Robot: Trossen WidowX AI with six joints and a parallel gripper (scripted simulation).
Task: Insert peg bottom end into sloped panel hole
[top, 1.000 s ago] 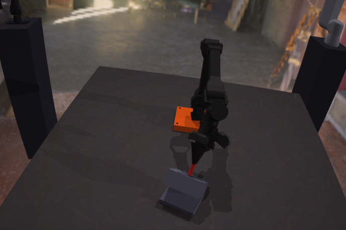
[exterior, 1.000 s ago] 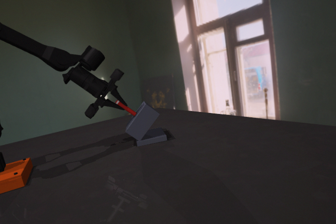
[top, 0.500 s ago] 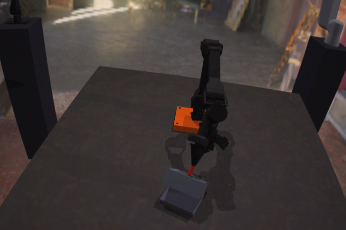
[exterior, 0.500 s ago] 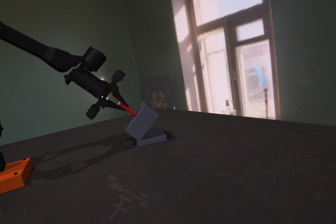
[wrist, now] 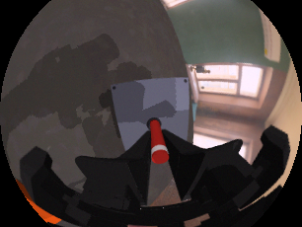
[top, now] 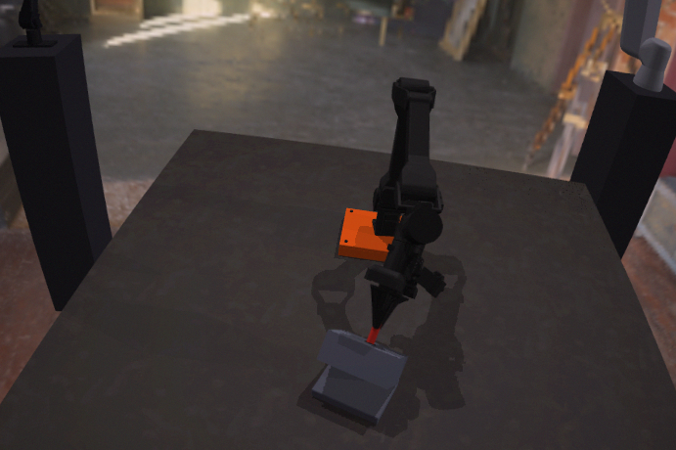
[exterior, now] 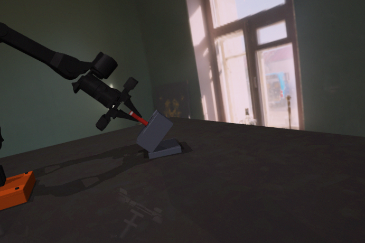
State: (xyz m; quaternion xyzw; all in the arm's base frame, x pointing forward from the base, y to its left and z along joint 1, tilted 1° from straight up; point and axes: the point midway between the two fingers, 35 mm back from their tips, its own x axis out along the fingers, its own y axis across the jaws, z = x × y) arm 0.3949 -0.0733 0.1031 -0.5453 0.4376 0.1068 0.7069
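The grey sloped panel is 4 cm below my gripper tip, 3 cm ahead of it and 2 cm to the right of it. Round my gripper tip: red peg: 1 cm behind, 1 cm above; then panel foot: 11 cm below, 5 cm ahead, 3 cm to the right.
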